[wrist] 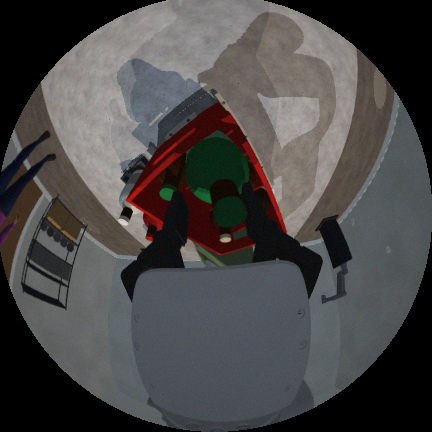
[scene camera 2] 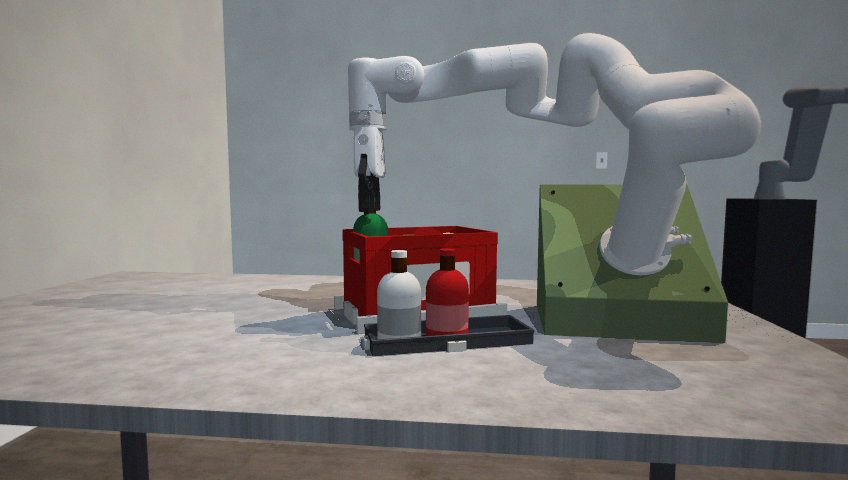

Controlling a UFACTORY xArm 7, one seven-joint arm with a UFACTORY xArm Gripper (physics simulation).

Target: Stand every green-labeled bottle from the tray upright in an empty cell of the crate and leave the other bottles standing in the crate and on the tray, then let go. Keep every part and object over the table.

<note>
I see my gripper, a red bottle, a white bottle and a green bottle.
My gripper is seen too in the wrist view.
</note>
